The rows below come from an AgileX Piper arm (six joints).
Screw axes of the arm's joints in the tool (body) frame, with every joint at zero. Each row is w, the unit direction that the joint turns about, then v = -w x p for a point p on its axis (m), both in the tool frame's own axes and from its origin. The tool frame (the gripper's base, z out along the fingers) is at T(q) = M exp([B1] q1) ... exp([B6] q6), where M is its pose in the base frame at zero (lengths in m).
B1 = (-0.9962, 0, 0.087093, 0, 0.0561, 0)
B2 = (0, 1, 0, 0.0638, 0, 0.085)
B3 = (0, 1, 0, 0.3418, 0, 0.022)
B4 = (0, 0, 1, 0, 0, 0)
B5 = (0, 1, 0, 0.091, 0, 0)
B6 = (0, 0, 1, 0, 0, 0)
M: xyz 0.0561 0 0.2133 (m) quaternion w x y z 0.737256 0 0.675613 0
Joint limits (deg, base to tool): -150..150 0..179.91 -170..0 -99.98..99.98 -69.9..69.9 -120..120
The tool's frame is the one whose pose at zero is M.
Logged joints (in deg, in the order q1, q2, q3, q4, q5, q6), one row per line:
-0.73, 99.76, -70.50, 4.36, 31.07, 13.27
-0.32, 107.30, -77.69, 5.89, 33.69, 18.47
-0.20, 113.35, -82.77, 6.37, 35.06, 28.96
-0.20, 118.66, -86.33, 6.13, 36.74, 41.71
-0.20, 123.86, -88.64, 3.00, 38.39, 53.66
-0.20, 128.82, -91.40, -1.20, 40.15, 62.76
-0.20, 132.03, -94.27, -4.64, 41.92, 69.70
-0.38, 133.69, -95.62, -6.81, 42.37, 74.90
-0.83, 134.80, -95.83, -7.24, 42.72, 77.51
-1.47, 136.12, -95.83, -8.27, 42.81, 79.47
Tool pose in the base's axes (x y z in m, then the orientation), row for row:
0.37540, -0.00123, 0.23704, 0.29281, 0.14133, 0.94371, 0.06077
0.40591, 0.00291, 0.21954, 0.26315, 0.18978, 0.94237, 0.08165
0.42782, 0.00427, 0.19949, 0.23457, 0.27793, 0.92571, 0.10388
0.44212, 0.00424, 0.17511, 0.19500, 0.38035, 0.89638, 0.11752
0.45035, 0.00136, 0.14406, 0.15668, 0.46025, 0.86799, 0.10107
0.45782, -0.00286, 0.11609, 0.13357, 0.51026, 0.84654, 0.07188
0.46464, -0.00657, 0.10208, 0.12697, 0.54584, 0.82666, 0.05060
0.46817, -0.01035, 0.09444, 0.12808, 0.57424, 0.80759, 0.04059
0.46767, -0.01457, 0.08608, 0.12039, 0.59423, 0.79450, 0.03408
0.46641, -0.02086, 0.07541, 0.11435, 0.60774, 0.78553, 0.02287
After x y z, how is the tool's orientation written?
As a quaternion, w x y z.
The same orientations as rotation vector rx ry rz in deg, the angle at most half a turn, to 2 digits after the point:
21.57, 144.05, 9.28
29.41, 146.02, 12.65
43.71, 145.57, 16.34
61.08, 143.95, 18.87
75.48, 142.35, 16.58
84.77, 140.64, 11.94
91.03, 137.85, 8.44
95.70, 134.59, 6.76
99.47, 132.99, 5.70
102.08, 131.94, 3.84

